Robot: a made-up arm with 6 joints. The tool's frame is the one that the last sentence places.
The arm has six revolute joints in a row. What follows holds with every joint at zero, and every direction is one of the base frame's.
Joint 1 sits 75.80 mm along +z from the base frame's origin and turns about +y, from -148.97 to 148.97 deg.
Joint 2 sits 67.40 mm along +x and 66.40 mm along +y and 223.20 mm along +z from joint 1 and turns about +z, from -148.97 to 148.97 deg.
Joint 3 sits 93.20 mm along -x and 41.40 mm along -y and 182.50 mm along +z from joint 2 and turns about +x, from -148.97 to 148.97 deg.
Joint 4 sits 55.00 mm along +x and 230.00 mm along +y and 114.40 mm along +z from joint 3 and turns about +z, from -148.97 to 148.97 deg.
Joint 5 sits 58.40 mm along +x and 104.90 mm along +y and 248.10 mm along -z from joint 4 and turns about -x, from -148.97 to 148.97 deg.
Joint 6 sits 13.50 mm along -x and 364.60 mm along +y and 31.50 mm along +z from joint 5 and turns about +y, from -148.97 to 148.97 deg.
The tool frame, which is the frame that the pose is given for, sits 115.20 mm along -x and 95.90 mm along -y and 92.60 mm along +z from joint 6; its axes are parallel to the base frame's.
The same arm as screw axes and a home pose.
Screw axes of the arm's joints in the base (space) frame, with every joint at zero. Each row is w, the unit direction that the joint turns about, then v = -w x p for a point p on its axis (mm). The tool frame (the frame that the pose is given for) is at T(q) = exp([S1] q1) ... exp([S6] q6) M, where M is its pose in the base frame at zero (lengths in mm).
S1: w 0 1 0 v -75.8 0.0 0.0
S2: w 0 0 1 v 66.4 -67.4 0.0
S3: w 1 0 0 v 0.0 481.5 -25.0
S4: w 0 0 1 v 255.0 -29.2 0.0
S5: w -1 0 0 v 0.0 -347.8 359.9
S6: w 0 1 0 v -379.3 0.0 74.1
M: xyz -41.1 628.6 471.9 (mm) quaternion w x y z 1 0 0 0
Joint limits (rad, base to tool): -2.6000..2.6000 -2.6000..2.6000 -2.6000..2.6000 -2.6000..2.6000 -2.6000..2.6000 -2.6000..2.6000

